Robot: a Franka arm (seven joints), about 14 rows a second.
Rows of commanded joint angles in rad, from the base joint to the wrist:
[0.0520, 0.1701, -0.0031, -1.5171, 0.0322, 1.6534, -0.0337]
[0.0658, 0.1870, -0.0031, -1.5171, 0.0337, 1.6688, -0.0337]
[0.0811, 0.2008, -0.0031, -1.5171, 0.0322, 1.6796, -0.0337]
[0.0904, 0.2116, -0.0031, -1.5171, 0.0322, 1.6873, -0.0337]
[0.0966, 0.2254, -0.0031, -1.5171, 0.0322, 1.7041, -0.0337]
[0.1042, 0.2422, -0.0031, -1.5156, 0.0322, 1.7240, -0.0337]
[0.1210, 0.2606, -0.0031, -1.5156, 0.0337, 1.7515, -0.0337]
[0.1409, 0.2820, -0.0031, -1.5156, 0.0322, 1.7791, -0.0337]
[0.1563, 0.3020, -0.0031, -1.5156, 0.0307, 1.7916, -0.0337]
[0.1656, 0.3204, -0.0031, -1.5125, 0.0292, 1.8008, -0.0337]
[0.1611, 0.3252, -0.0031, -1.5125, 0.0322, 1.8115, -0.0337]
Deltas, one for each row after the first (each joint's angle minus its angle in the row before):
[0.0138, 0.0169, 0.0000, 0.0000, 0.0015, 0.0154, 0.0000]
[0.0153, 0.0138, 0.0000, 0.0000, -0.0015, 0.0108, 0.0000]
[0.0093, 0.0108, 0.0000, 0.0000, 0.0000, 0.0077, 0.0000]
[0.0062, 0.0138, 0.0000, 0.0000, 0.0000, 0.0168, 0.0000]
[0.0076, 0.0168, 0.0000, 0.0015, 0.0000, 0.0199, 0.0000]
[0.0168, 0.0184, 0.0000, 0.0000, 0.0015, 0.0275, 0.0000]
[0.0199, 0.0214, 0.0000, 0.0000, -0.0015, 0.0276, 0.0000]
[0.0154, 0.0200, 0.0000, 0.0000, -0.0015, 0.0125, 0.0000]
[0.0093, 0.0184, 0.0000, 0.0031, -0.0015, 0.0092, 0.0000]
[-0.0045, 0.0048, 0.0000, 0.0000, 0.0030, 0.0107, 0.0000]

